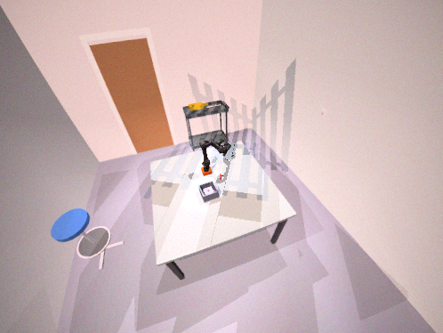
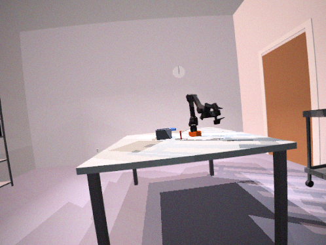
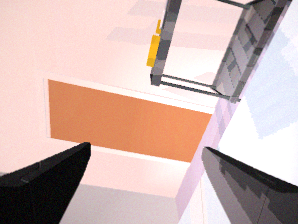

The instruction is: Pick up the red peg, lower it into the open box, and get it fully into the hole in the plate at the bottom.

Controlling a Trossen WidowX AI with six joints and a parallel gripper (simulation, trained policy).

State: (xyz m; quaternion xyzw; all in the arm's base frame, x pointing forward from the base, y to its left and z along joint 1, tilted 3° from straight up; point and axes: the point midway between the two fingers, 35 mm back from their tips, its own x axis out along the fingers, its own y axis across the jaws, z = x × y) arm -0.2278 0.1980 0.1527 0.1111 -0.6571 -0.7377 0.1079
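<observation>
The red peg lies 40 cm ahead of my gripper tip, 17 cm below it and 4 cm to the right of it. The rest, counted from my gripper tip: grey box 59 cm ahead, 19 cm to the right, 19 cm below; then pale plate 59 cm ahead, 19 cm to the right, 17 cm below.
</observation>
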